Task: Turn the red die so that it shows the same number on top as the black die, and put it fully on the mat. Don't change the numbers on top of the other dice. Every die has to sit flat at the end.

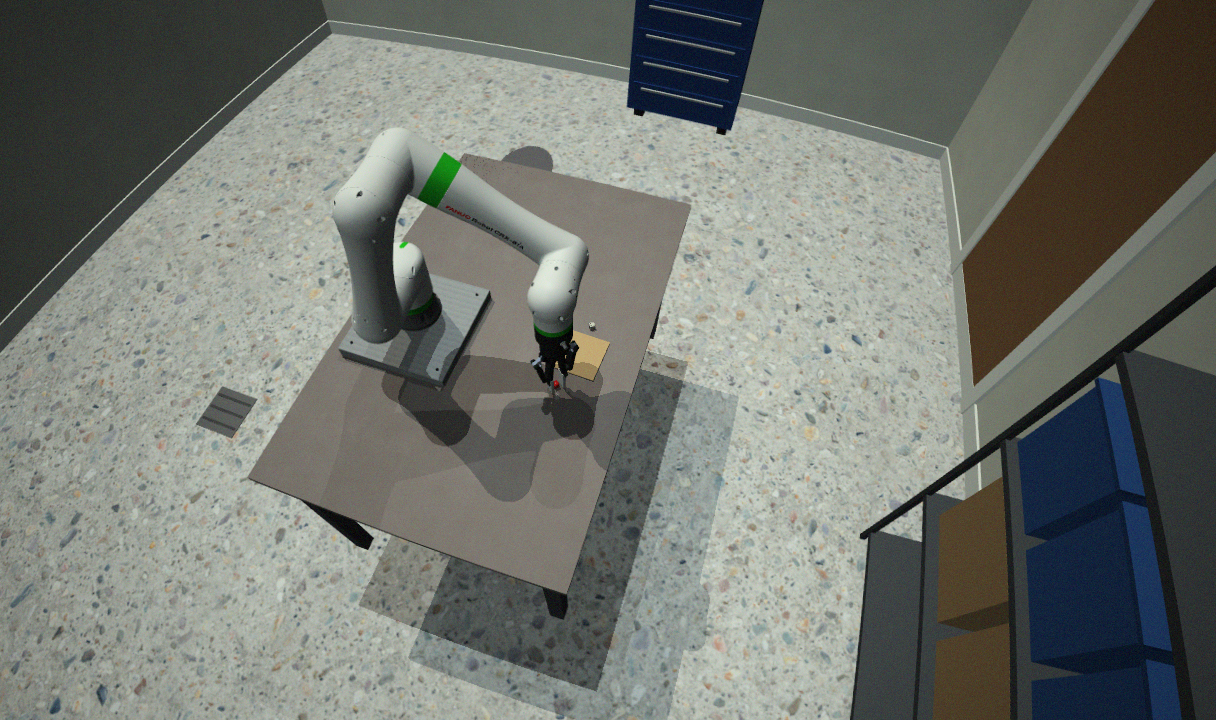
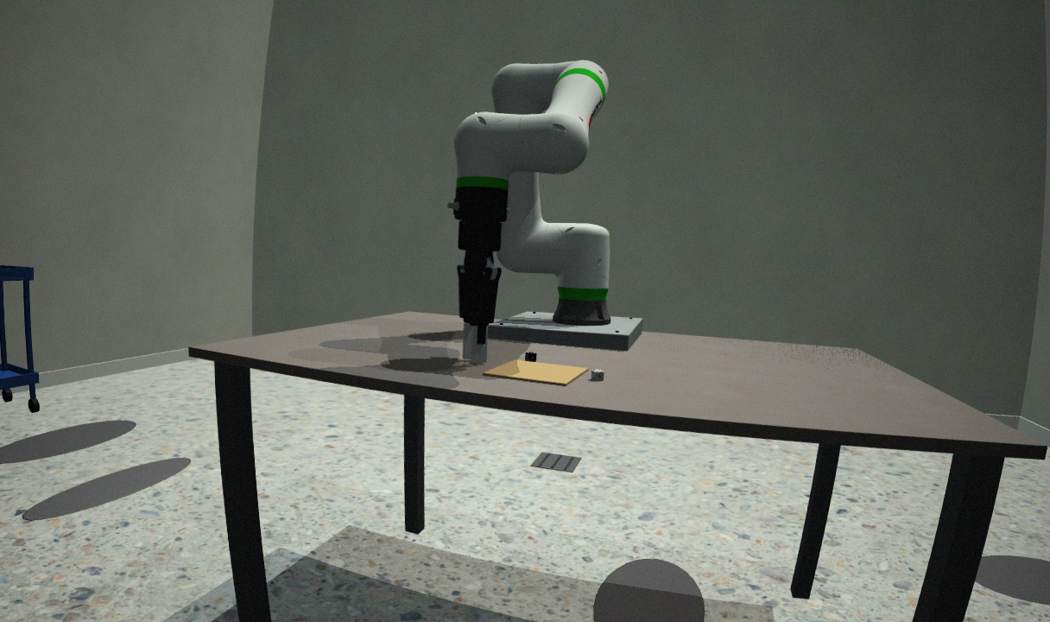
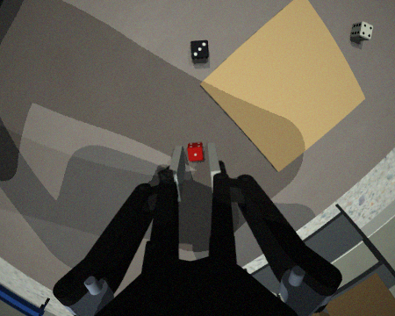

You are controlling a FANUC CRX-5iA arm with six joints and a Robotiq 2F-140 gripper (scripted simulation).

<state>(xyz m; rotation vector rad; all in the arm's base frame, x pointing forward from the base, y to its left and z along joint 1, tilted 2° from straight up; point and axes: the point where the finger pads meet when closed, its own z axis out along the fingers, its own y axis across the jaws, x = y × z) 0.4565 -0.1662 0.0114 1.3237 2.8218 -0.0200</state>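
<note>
Right now my hand is 3 cm above the red die. The rest, counted from my hand: tan mat (12 cm to the left, 4 cm ahead, 3 cm below); then white die (22 cm to the left, 6 cm ahead, 3 cm below); then black die (9 cm to the left, 6 cm behind, 3 cm below).
</note>
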